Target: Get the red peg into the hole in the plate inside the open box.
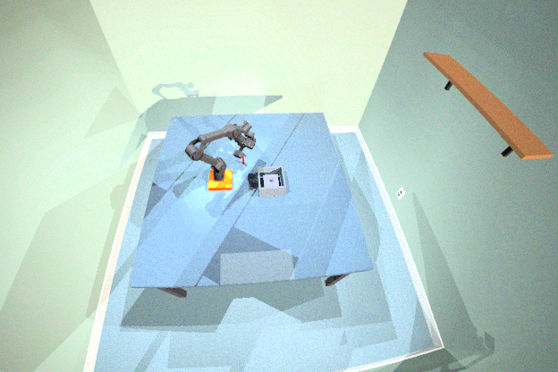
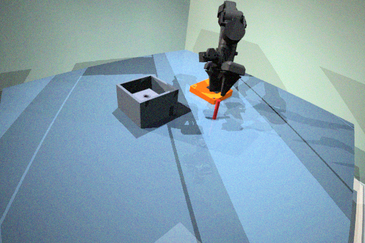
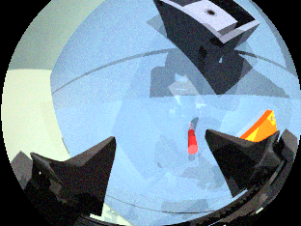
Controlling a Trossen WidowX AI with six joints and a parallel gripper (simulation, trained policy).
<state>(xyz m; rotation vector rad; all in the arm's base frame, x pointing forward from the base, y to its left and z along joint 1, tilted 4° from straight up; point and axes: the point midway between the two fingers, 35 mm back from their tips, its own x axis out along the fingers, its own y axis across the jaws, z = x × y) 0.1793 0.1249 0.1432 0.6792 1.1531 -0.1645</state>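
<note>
Now: gripper tip 4 cm past the red peg, 1 cm to the left of it and 8 cm above it. Round my gripper tip: grey box 13 cm ahead, 20 cm to the right, 10 cm below; plate 13 cm ahead, 20 cm to the right, 8 cm below.
</note>
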